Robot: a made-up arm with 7 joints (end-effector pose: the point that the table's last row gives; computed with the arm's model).
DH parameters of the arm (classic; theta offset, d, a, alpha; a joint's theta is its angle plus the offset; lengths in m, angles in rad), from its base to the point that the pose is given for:
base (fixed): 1.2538 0 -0.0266 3.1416
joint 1: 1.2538 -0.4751 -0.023 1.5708
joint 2: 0 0.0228 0.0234 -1.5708
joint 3: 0 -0.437 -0.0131 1.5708
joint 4: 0 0.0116 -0.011 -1.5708
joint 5: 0 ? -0.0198 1.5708
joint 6: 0 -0.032 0.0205 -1.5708
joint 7: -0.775 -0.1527 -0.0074 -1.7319
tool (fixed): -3.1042 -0.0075 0 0
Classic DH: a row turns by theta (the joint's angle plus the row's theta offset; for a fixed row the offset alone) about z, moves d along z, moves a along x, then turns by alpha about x.
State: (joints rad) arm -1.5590 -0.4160 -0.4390 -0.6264 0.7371 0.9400 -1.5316
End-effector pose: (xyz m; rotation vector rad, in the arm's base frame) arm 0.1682 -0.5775 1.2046 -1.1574 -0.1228 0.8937
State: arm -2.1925 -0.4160 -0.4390 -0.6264 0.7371 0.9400 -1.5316
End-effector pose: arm 0.4608 -0.3659 1.2046 -1.1330 -0.5093 1.4473
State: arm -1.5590 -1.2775 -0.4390 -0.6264 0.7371 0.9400 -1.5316
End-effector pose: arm 0.1638 -0.9472 0.5503 -0.3562 -0.4661 0.7143
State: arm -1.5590 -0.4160 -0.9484 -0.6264 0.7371 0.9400 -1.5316
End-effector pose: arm 0.2462 -0.4621 1.2560 -1.2439 -0.5777 1.1783
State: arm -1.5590 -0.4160 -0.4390 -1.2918 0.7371 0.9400 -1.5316
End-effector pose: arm 0.2595 -0.6540 0.8890 -0.4752 -0.2366 1.0045
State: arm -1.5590 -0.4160 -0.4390 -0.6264 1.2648 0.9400 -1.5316
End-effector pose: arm 0.2015 -0.5996 1.1552 -1.0422 0.4409 0.8900
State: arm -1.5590 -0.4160 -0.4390 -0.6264 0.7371 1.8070 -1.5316
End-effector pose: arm 0.1405 -0.4681 1.1434 -1.8918 0.0307 1.3391
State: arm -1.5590 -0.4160 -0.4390 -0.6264 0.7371 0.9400 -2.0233
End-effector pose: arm 0.1674 -0.5724 1.2051 -0.9479 -0.4830 1.2336
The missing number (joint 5, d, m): -0.4413
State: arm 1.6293 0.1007 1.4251 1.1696 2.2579 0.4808 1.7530
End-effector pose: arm -0.4695 -0.1123 1.1893 1.1555 1.4608 -2.0383
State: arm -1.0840 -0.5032 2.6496 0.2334 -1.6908 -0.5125 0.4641
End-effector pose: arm -0.3126 -0.5694 1.2794 0.6428 1.9456 -1.2138
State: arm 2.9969 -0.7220 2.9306 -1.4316 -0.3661 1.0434 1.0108
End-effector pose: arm 0.0459 -0.1136 1.2776 -0.5710 1.6695 -2.4627
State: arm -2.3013 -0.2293 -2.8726 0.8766 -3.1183 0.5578 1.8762
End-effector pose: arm 0.2904 -0.4837 1.2409 -0.7598 2.0377 -1.2749
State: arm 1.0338 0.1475 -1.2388 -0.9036 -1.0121 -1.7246 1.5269
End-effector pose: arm -0.3114 -0.3212 1.1059 0.7376 1.4821 0.3439
